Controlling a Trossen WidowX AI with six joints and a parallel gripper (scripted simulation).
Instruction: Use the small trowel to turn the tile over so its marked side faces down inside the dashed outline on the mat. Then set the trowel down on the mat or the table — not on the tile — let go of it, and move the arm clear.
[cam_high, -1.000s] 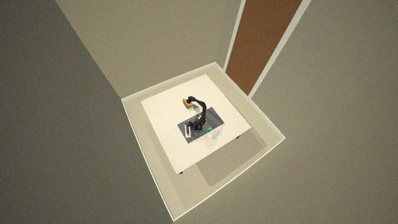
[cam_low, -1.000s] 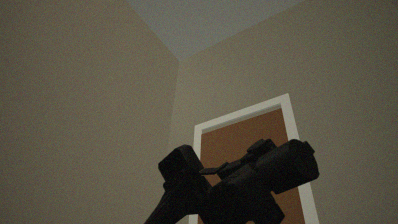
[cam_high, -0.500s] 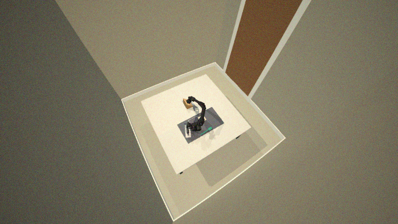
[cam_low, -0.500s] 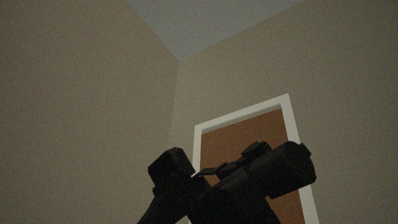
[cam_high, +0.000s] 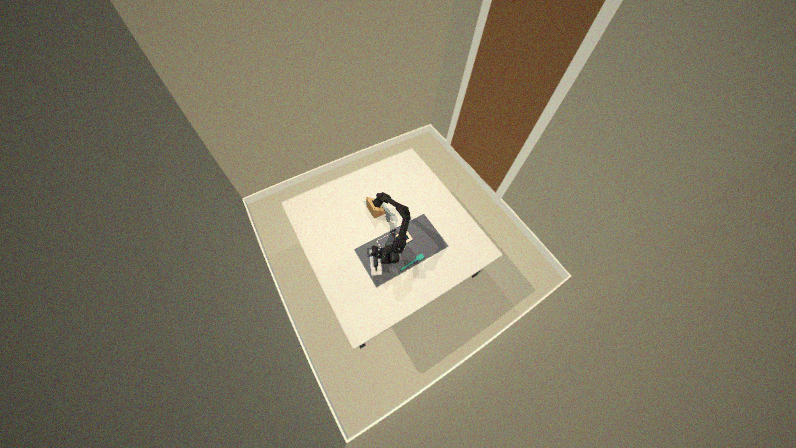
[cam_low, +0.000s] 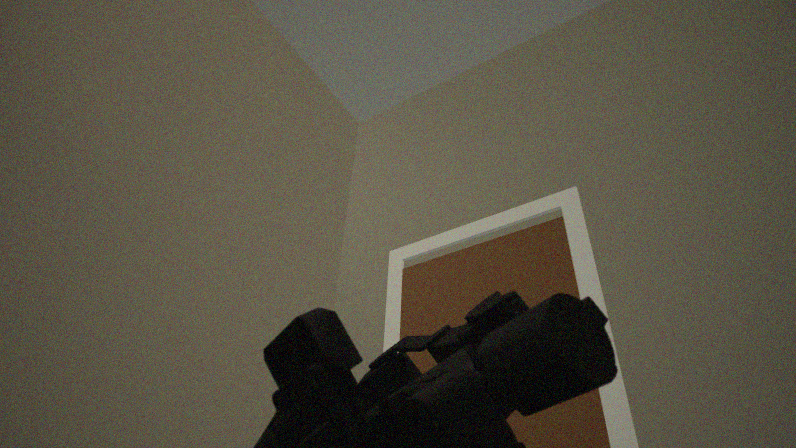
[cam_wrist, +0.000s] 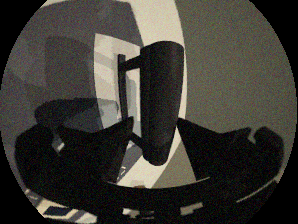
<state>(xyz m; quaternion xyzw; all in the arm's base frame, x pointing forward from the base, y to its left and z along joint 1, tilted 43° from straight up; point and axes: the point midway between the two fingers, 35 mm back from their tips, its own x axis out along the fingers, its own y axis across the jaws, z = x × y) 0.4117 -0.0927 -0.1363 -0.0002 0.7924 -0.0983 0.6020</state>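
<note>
Right now my gripper tip is 2 cm to the right of the small trowel and 2 cm above it. From my gripper tip the other things lie so: dark grey mat: 24 cm to the left, 7 cm below, 1 cm behind; tan tile: 29 cm to the left, 8 cm behind, 5 cm below; green trowel: 28 cm to the left, 12 cm ahead, 5 cm below.
</note>
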